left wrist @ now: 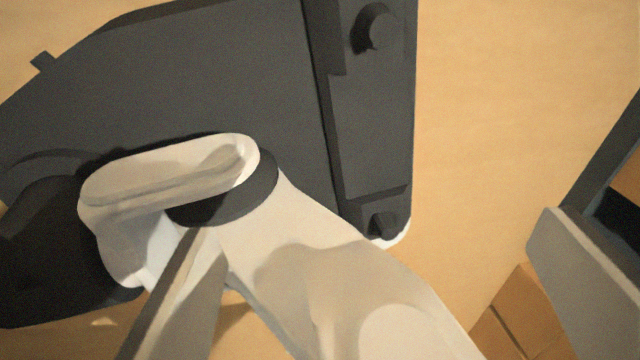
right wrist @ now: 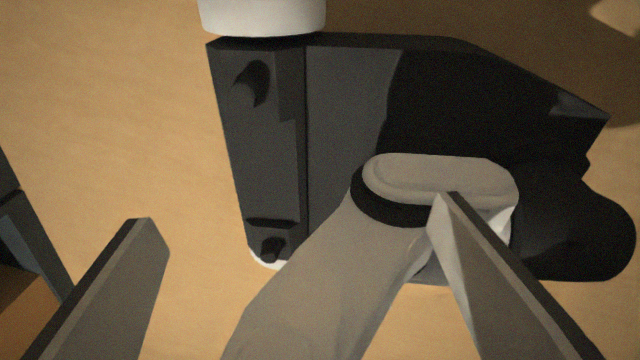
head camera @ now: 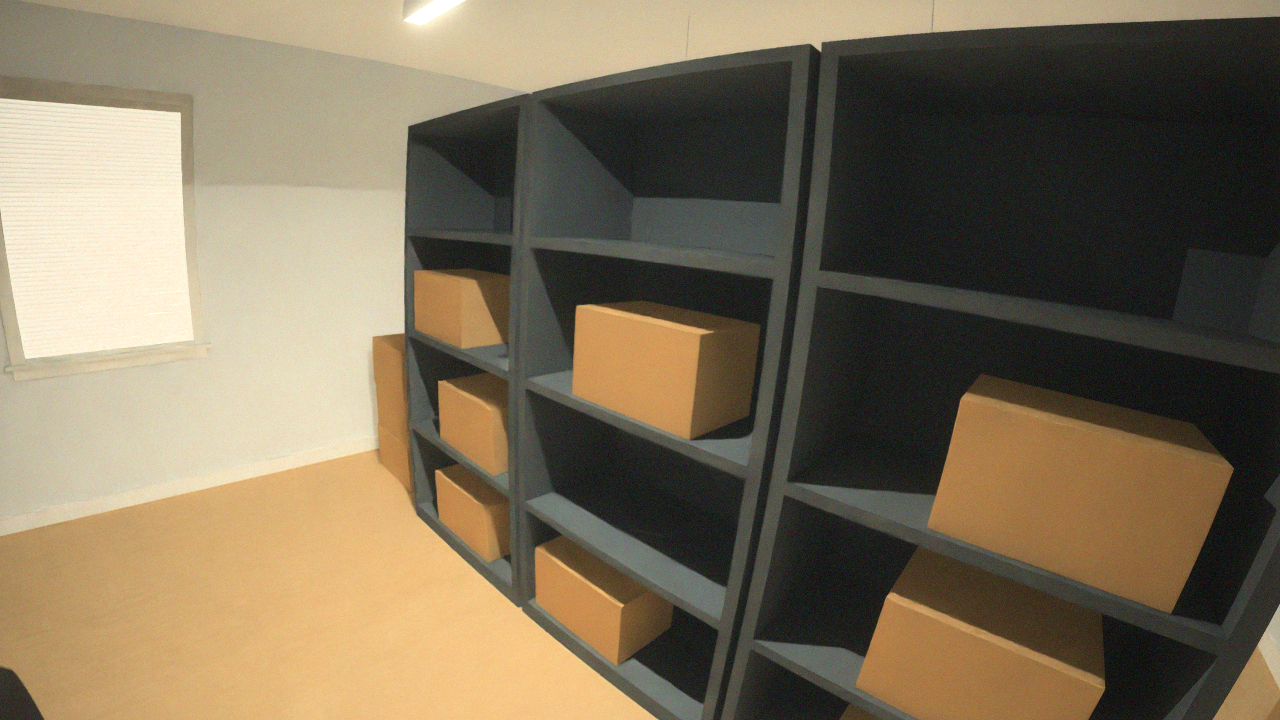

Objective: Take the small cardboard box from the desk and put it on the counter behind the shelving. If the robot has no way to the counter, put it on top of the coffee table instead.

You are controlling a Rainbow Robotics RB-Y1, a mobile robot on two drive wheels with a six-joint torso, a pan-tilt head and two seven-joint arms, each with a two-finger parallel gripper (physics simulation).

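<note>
The dark shelving runs from the middle to the right of the head view, three units side by side. The desk, the counter and the coffee table do not show, and I cannot pick out the small cardboard box of the task. My left gripper is open and empty in the left wrist view, its fingers wide apart above the robot's own dark base. My right gripper is open and empty in the right wrist view, also above the base. What lies behind the shelving is hidden.
Cardboard boxes stand on the shelves, such as one in the middle unit and one in the right unit. More boxes are stacked past the shelving's far left end. A wall with a window stands at the left, beyond the floor.
</note>
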